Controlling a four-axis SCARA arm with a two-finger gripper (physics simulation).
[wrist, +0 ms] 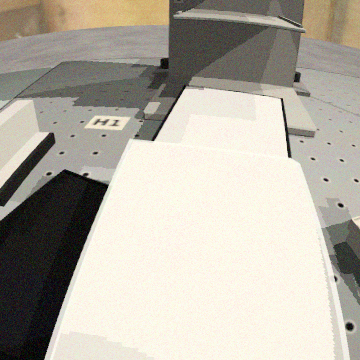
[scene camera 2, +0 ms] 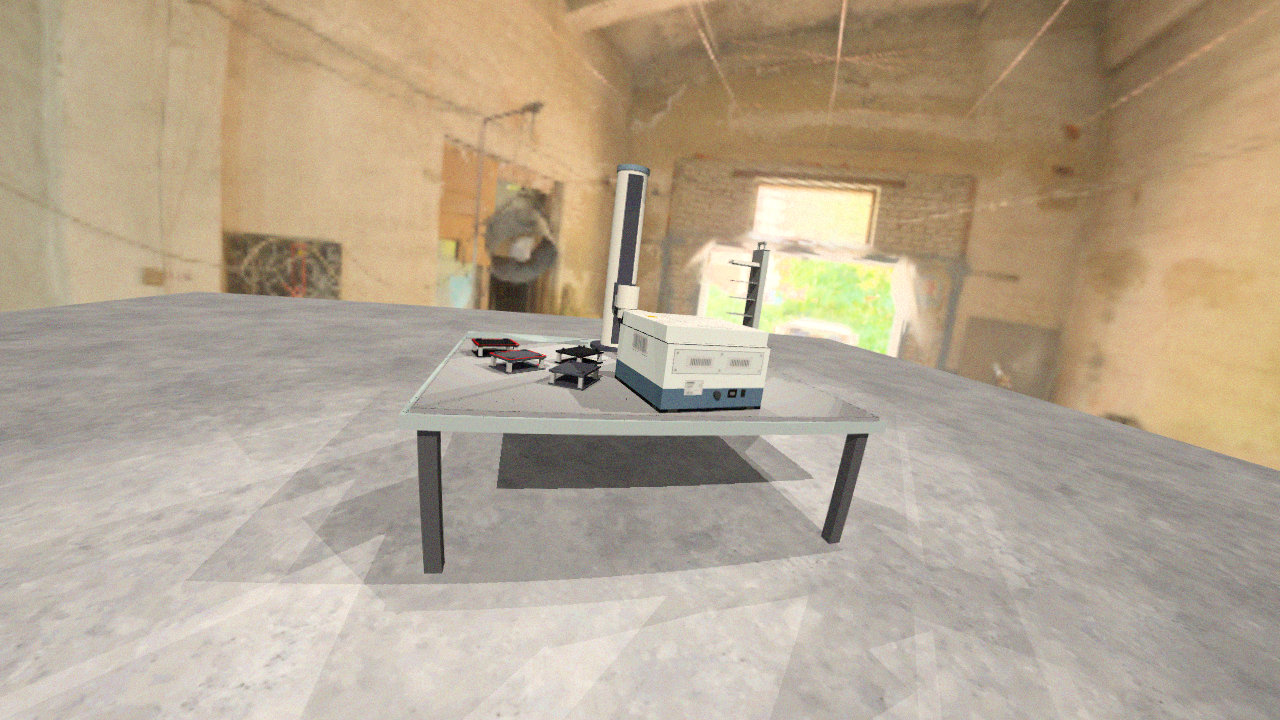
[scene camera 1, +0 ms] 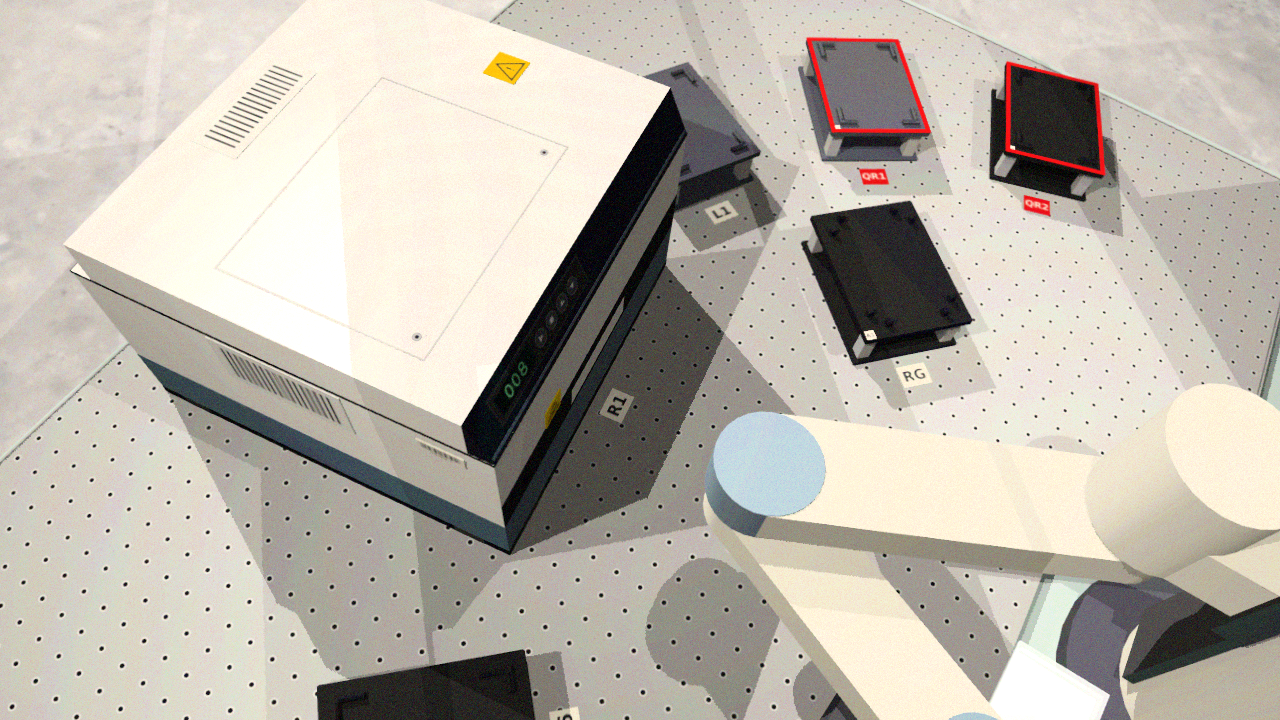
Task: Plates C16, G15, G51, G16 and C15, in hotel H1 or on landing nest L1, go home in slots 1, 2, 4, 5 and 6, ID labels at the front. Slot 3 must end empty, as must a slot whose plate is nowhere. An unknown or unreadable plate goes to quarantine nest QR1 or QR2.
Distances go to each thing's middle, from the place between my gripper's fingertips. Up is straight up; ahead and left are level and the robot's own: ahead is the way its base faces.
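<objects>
The grey upright (scene camera 2: 758,275) is 23 cm above my hand, and it is also 23 cm to the left of my hand and 4 cm ahead of it. As for the R1 tag (scene camera 1: 617,404), I see it 5 cm below my hand, 33 cm to the right of it and 37 cm ahead of it.
</objects>
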